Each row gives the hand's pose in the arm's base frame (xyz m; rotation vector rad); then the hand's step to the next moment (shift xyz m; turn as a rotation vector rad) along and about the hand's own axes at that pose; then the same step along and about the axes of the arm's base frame.
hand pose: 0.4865 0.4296 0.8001 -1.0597 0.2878 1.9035
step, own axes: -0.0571 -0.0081 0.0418 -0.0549 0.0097 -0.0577
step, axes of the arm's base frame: -0.0043 -0.0060 0.0708 0.0363 -0.0714 0.0053
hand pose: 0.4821 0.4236 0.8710 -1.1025 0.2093 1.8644
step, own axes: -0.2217 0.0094 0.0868 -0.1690 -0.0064 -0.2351
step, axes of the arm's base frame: -0.0227 -0.0971 0.2164 0.1746 -0.2309 -0.0067
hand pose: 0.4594 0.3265 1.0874 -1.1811 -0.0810 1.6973
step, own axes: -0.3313 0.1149 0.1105 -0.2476 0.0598 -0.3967
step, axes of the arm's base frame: -0.1603 -0.2541 0.2119 0.2462 -0.3950 -0.0748
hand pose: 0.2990 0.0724 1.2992 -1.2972 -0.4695 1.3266
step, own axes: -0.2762 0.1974 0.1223 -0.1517 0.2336 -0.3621
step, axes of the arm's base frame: -0.2667 -0.2419 -0.0239 0.1683 -0.3414 -0.2527
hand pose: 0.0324 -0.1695 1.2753 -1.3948 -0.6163 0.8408
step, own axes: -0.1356 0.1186 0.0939 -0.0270 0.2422 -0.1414
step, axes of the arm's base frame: -0.1711 -0.0569 -0.0936 0.0627 -0.1108 -0.2514
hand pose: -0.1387 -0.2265 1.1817 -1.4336 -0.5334 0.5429
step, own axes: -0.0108 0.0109 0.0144 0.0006 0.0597 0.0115
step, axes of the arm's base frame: -0.0178 0.0048 -0.0101 -0.0086 0.0129 -0.0588
